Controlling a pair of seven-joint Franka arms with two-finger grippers.
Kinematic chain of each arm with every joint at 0, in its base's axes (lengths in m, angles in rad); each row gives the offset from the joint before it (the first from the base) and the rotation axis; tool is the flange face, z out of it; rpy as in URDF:
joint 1: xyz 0 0 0.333 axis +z
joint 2: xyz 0 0 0 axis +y
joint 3: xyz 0 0 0.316 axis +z
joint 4: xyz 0.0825 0 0 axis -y
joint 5: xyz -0.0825 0 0.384 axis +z
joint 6: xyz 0 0 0 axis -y
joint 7: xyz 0.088 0 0 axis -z
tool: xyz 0 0 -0.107 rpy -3.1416 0 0
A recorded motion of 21 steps. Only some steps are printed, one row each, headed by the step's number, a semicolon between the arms.
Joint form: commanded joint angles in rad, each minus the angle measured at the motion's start. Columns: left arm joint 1, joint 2, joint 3, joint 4, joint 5, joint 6, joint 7; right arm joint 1, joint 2, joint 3, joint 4, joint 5, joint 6, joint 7.
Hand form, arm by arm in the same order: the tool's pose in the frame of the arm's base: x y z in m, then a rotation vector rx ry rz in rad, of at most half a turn. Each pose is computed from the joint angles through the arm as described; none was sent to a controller.
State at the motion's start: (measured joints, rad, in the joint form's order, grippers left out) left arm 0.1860 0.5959 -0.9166 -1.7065 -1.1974 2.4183 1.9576; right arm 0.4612 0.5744 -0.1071 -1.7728 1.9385 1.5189 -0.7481
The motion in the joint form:
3: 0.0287 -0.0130 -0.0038 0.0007 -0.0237 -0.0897 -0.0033; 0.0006 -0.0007 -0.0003 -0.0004 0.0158 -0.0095 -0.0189
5: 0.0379 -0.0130 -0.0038 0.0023 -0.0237 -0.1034 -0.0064; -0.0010 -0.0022 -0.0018 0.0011 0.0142 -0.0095 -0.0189
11: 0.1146 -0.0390 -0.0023 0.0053 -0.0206 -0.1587 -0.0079; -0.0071 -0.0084 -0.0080 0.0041 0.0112 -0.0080 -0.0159
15: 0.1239 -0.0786 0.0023 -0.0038 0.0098 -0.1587 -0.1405; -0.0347 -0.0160 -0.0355 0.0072 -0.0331 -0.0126 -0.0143
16: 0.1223 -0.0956 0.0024 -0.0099 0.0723 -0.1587 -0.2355; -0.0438 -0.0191 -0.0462 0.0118 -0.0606 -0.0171 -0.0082
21: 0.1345 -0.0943 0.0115 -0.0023 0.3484 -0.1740 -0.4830; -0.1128 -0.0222 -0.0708 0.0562 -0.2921 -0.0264 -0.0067
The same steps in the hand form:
3: 0.5690 -0.3824 0.4055 1.3001 -1.3675 0.9931; 0.5777 0.3356 0.3123 -1.3108 -0.0837 0.1386
5: 0.5715 -0.3782 0.4066 1.2960 -1.3606 0.9916; 0.5788 0.3341 0.3137 -1.3118 -0.0855 0.1350
11: 0.5923 -0.3379 0.4212 1.3029 -1.3482 1.0317; 0.5832 0.3278 0.3186 -1.3153 -0.0856 0.1223
15: 0.5906 -0.3320 0.4336 1.3850 -1.3068 0.9571; 0.5961 0.2986 0.3214 -1.3545 -0.0925 0.0946
16: 0.5864 -0.3334 0.4371 1.4370 -1.3156 0.8872; 0.5999 0.2886 0.3235 -1.3747 -0.1024 0.0945
21: 0.5918 -0.3196 0.4308 1.6050 -1.4013 0.7009; 0.6150 0.2376 0.3248 -1.5420 -0.2135 0.1125

